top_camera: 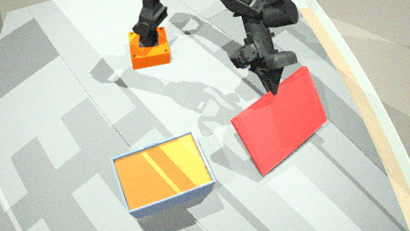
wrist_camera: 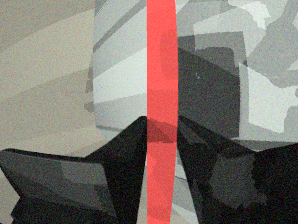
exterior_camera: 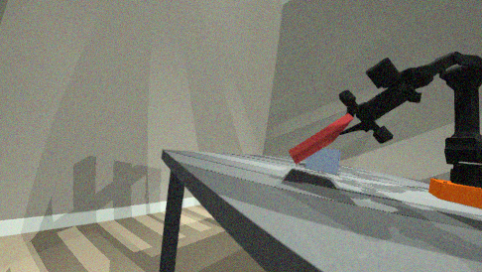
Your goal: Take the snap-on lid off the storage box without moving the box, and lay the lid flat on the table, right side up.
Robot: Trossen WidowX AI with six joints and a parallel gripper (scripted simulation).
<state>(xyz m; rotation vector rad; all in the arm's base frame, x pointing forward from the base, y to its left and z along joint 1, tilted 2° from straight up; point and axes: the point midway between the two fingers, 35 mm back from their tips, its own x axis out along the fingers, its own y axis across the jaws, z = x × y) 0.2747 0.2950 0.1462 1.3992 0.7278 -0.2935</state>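
Right now my gripper tip is 5 cm short of the red lid, 4 cm to the right of it and 5 cm above it. Also, from my gripper tip: storage box 15 cm ahead, 28 cm to the right, 11 cm below.
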